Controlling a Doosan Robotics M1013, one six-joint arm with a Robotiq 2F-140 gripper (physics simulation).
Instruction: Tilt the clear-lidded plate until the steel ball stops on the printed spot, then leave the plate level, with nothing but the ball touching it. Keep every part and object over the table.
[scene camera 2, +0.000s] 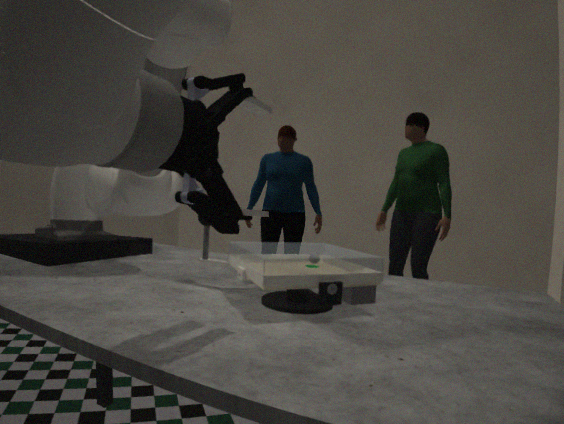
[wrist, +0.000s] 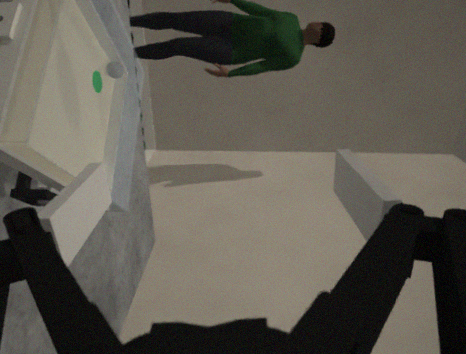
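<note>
The clear-lidded plate (scene camera 2: 320, 282) (wrist: 65, 130) is a shallow cream tray on a round black base (scene camera 2: 297, 303) and looks about level. The steel ball (scene camera 2: 314, 259) (wrist: 115, 69) is inside, close beside the green printed spot (scene camera 2: 312, 266) (wrist: 97, 81); whether it overlaps the spot's edge I cannot tell. My gripper (scene camera 2: 259, 159) (wrist: 220, 176) is wide open and empty, fingers one above the other, at the upper left of the plate in the scene view. Its lower fingertip looks apart from the lid there. In the wrist view the left finger pad hides a plate corner.
A black block (scene camera 2: 330, 293) and a grey block (scene camera 2: 361, 295) show under the plate's right part. A thin post (scene camera 2: 205, 242) stands behind left. The robot's dark base (scene camera 2: 100, 250) is far left. The table's edge (scene camera 2: 150, 375) runs along the front. Two people stand beyond the table.
</note>
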